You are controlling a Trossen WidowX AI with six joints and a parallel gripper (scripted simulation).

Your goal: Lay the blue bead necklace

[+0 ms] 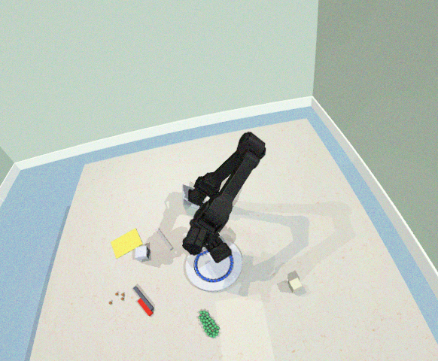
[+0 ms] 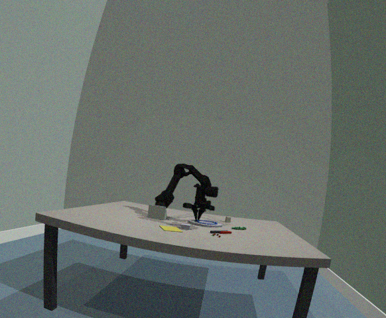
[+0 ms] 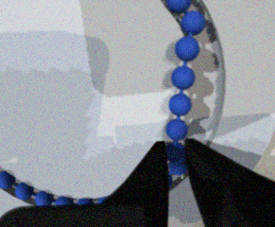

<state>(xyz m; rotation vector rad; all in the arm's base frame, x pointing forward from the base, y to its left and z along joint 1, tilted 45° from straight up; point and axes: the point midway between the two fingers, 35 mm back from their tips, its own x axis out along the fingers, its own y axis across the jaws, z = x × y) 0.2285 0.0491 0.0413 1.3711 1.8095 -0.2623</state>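
The round bead board is 50 mm ahead of my gripper tip and 10 mm below it. The rest, counted from my gripper tip: white cube: 280 mm to the right, 10 mm behind; then grey tool: 250 mm to the right, 180 mm ahead, 10 mm below; then stick: 200 mm to the right, 80 mm behind, 10 mm below.
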